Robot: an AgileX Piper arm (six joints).
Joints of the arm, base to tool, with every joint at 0 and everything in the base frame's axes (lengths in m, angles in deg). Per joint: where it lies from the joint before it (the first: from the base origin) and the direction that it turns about. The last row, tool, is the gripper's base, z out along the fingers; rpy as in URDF.
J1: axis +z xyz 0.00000 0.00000 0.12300
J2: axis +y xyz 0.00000 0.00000 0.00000
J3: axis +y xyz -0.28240 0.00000 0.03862
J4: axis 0.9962 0 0.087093 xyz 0.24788 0.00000 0.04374
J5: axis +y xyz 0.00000 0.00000 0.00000
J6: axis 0.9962 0 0.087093 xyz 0.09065 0.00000 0.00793
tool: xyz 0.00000 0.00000 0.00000 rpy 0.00 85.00 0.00
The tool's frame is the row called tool.
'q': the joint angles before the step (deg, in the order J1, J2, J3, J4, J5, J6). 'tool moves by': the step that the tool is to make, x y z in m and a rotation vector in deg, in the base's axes. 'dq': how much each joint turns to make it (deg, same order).
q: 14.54 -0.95 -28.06 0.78 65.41 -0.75
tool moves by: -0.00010 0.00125 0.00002 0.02 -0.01 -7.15
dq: -7.16 0.00 0.00 0.02 -0.01 0.00
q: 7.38 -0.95 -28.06 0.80 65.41 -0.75
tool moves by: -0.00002 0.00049 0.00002 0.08 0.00 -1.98
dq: -2.04 0.00 0.00 0.10 0.00 0.00
